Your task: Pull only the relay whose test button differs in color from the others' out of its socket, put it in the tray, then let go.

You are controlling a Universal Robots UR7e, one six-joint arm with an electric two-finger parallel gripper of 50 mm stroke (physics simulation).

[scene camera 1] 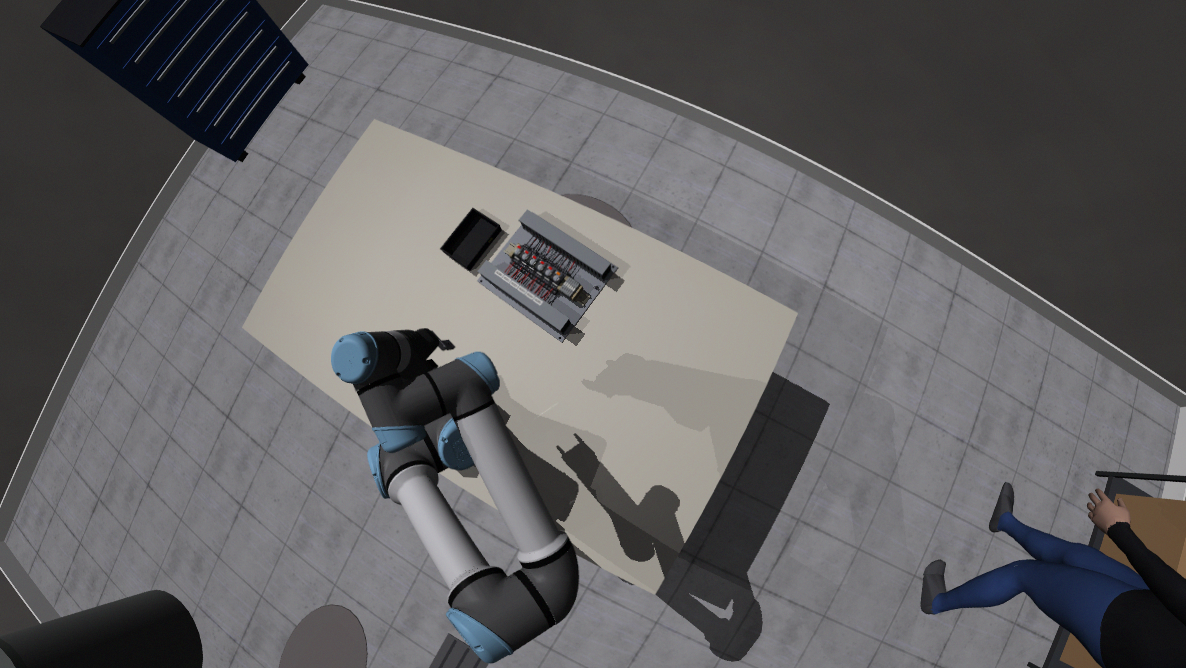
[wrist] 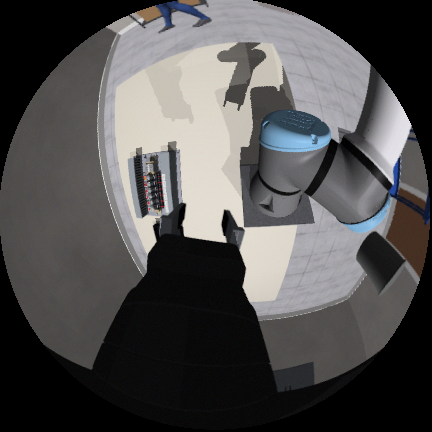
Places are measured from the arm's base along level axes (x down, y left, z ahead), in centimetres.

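Pixels of known places: gripper, fingertip midpoint: [scene camera 1: 442,354] [wrist: 203,213]; arm's base, origin of the base link: [wrist: 274,191].
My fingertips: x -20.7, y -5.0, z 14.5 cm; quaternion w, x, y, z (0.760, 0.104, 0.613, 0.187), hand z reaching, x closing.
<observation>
For each thing: its middle in the pictures, then the offset to it from my fingertips. "spot": a spot on its surface instead. Level surfaces: height alone.
- black tray, surface spot: [scene camera 1: 471,239] spot: dx +36.9, dy +22.3, dz +36.2 cm
- pale block, body centre: [scene camera 1: 570,288] [wrist: 150,167] dx +34.3, dy -13.0, dz +31.1 cm
- table, its level: dx +37.2 cm
A row of small relays [scene camera 1: 539,263] [wrist: 154,191] stands between two grey ducts on the panel [scene camera 1: 566,243] [wrist: 173,177]. Small red spots show on the relays, but they are too small to tell which test button differs in color. The black tray [scene camera 1: 471,239] lies beside the panel's left end in the scene view and looks empty. In the wrist view, the tray [wrist: 156,231] is mostly hidden behind a finger. My gripper [scene camera 1: 448,341] [wrist: 203,213] is open and empty, raised above the table, well apart from the relays and the tray.
A pale block [scene camera 1: 571,287] [wrist: 150,168] sits at one end of the relay row. The two ducts rise on both sides of the relays. My arm [scene camera 1: 510,472] reaches over the table [scene camera 1: 331,248]. A person [scene camera 1: 1054,580] and a blue cabinet [scene camera 1: 190,74] are beyond the table.
</observation>
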